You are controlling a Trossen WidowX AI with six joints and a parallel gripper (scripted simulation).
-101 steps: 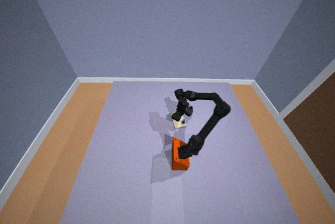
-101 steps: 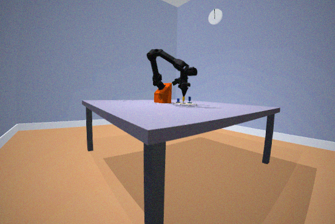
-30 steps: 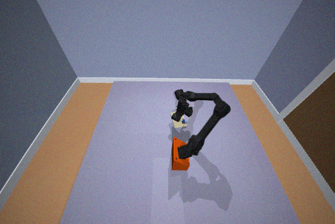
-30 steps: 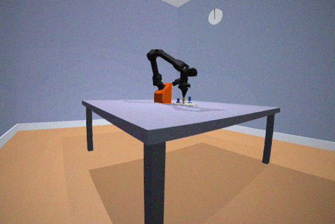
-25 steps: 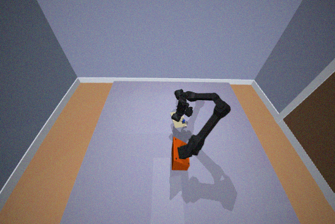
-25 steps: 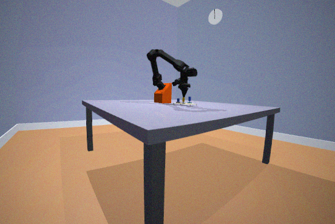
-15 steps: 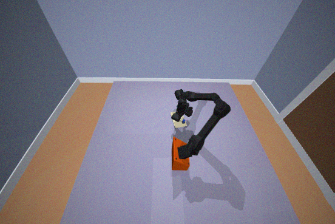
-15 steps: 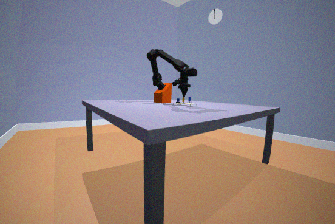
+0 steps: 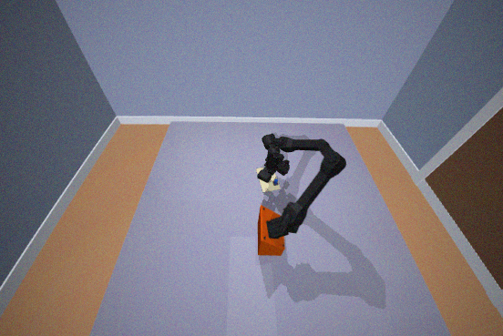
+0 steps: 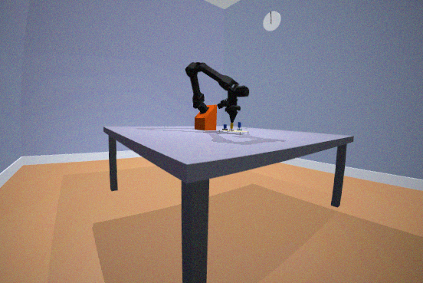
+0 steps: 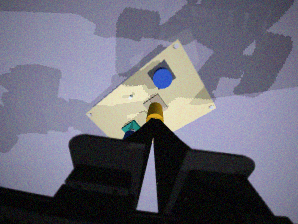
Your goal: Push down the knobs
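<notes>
Now: gripper tip 50 mm short of the blue knob, 10 mm to the right of it and 10 mm above it. Also, from my gripper tip: yellow knob: 20 mm below.
</notes>
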